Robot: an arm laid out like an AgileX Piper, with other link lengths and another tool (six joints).
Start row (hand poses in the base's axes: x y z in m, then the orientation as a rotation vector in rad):
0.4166, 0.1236, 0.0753, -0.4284, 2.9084, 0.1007
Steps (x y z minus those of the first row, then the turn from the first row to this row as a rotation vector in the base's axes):
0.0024, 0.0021, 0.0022, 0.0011, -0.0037, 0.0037
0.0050, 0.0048, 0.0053, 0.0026, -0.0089, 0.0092
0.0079, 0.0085, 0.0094, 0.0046, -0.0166, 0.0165
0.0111, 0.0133, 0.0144, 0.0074, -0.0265, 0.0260
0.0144, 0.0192, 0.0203, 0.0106, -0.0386, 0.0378
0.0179, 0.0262, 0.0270, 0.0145, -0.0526, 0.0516
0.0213, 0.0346, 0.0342, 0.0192, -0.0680, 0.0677
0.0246, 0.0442, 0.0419, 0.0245, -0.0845, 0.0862
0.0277, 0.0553, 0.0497, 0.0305, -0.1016, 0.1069
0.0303, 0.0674, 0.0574, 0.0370, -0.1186, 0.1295
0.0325, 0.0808, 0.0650, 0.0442, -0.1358, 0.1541
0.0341, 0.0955, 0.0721, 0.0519, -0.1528, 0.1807
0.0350, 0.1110, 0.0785, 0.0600, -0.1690, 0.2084
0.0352, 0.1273, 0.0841, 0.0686, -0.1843, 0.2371
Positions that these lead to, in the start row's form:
0.4190, 0.1257, 0.0775, -0.4333, 2.9039, 0.1019
0.4216, 0.1284, 0.0806, -0.4407, 2.8975, 0.1037
0.4245, 0.1321, 0.0847, -0.4504, 2.8882, 0.1058
0.4277, 0.1369, 0.0897, -0.4628, 2.8761, 0.1088
0.4310, 0.1428, 0.0956, -0.4783, 2.8613, 0.1121
0.4345, 0.1498, 0.1023, -0.4961, 2.8439, 0.1163
0.4379, 0.1582, 0.1095, -0.5168, 2.8245, 0.1216
0.4412, 0.1678, 0.1172, -0.5405, 2.8031, 0.1277
0.4443, 0.1789, 0.1250, -0.5667, 2.7803, 0.1348
0.4469, 0.1910, 0.1327, -0.5952, 2.7567, 0.1429
0.4491, 0.2044, 0.1403, -0.6259, 2.7320, 0.1521
0.4507, 0.2191, 0.1474, -0.6589, 2.7064, 0.1622
0.4516, 0.2346, 0.1538, -0.6931, 2.6808, 0.1731
0.4518, 0.2509, 0.1594, -0.7282, 2.6552, 0.1848

